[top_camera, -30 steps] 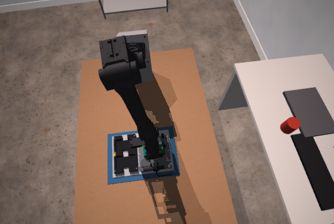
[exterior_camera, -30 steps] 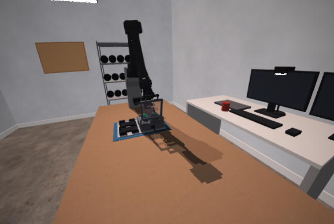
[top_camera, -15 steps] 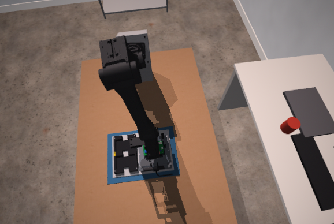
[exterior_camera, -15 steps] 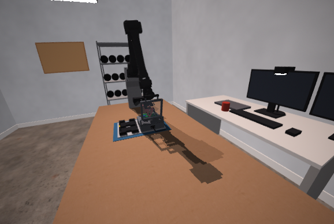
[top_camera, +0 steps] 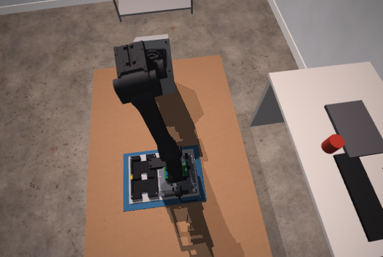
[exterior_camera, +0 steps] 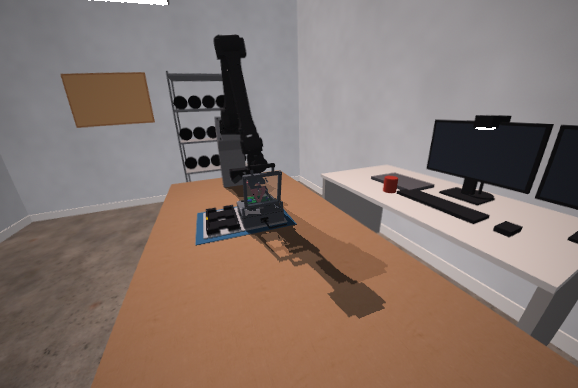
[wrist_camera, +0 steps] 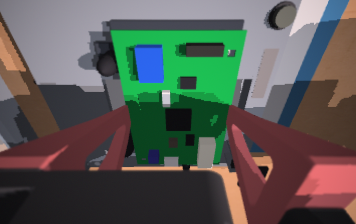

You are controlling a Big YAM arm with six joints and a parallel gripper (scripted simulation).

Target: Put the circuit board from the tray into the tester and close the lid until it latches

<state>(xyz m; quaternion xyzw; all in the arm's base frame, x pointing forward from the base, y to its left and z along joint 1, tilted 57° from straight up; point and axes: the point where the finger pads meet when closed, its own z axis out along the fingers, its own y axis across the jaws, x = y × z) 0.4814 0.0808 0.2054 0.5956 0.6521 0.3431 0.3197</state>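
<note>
Now: hand right at the green circuit board. The rest, counted from my hand: clear lid 120 mm ahead, 90 mm above, 20 mm to the left.
</note>
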